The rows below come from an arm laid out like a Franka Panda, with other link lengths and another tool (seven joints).
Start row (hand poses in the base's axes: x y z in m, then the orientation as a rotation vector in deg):
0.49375 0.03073 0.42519 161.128 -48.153 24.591
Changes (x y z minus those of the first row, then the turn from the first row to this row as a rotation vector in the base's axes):
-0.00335 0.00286 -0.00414 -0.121 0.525 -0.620
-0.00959 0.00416 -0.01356 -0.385 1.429 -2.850
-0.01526 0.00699 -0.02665 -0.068 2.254 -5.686
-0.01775 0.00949 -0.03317 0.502 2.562 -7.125
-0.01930 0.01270 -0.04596 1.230 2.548 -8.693
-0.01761 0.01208 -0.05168 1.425 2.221 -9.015
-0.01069 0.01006 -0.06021 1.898 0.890 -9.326
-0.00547 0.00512 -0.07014 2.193 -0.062 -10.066
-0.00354 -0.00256 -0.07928 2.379 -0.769 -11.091
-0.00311 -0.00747 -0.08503 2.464 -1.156 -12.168
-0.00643 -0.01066 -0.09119 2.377 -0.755 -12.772
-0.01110 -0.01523 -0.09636 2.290 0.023 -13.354
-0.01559 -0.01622 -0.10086 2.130 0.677 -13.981
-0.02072 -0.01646 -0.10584 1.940 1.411 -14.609
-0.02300 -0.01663 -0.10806 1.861 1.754 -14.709
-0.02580 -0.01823 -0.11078 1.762 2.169 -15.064
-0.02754 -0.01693 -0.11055 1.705 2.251 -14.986
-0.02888 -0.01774 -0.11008 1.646 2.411 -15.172
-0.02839 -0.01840 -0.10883 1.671 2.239 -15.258
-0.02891 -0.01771 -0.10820 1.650 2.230 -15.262
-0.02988 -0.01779 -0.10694 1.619 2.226 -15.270
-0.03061 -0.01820 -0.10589 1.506 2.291 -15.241
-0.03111 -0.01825 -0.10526 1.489 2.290 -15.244
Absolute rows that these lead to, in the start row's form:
0.49040 0.03359 0.42105 160.670 -48.841 23.779
0.48416 0.03489 0.41163 159.166 -51.562 22.229
0.47849 0.03772 0.39854 157.767 -55.341 20.518
0.47600 0.04022 0.39202 157.386 -57.463 19.672
0.47445 0.04343 0.37923 157.046 -59.903 19.209
0.47614 0.04281 0.37351 157.024 -60.500 19.563
0.48306 0.04079 0.36498 157.278 -61.448 21.270
0.48828 0.03585 0.35505 157.072 -62.790 22.427
0.49021 0.02817 0.34591 156.563 -64.398 23.218
0.49064 0.02326 0.34016 155.912 -65.947 23.568
0.48732 0.02007 0.33400 155.426 -66.603 22.915
0.48265 0.01550 0.32883 154.947 -67.141 21.724
0.47816 0.01451 0.32433 154.368 -67.722 20.731
0.47303 0.01427 0.31935 153.755 -68.263 19.637
0.47075 0.01410 0.31713 153.609 -68.269 19.156
0.46795 0.01250 0.31441 153.265 -68.576 18.538
0.46621 0.01380 0.31464 153.268 -68.426 18.453
0.46487 0.01299 0.31511 153.083 -68.595 18.214
0.46536 0.01233 0.31636 153.049 -68.760 18.436
0.46484 0.01302 0.31699 153.029 -68.756 18.455
0.46387 0.01294 0.31825 152.997 -68.750 18.469
0.46314 0.01253 0.31930 152.920 -68.637 18.419
0.46264 0.01248 0.31993 152.904 -68.632 18.426

